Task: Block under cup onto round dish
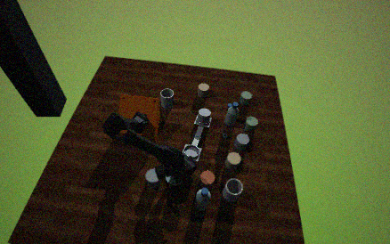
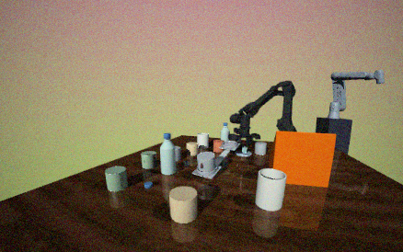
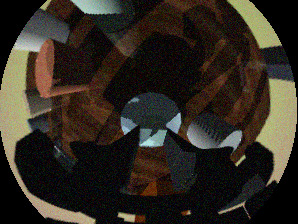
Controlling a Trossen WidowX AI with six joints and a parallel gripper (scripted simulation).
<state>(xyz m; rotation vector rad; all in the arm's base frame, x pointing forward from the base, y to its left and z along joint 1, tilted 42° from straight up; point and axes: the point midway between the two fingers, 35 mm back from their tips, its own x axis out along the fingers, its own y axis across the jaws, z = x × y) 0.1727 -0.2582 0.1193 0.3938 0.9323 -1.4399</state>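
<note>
Now: the pale blue block 10 mm above my gripper tip. Round my gripper tip: balance (130 mm ahead, 220 mm to the left, 20 mm above); round dish (20 mm below); orange cylinder (170 mm ahead, 20 mm to the right, 20 mm above).
</note>
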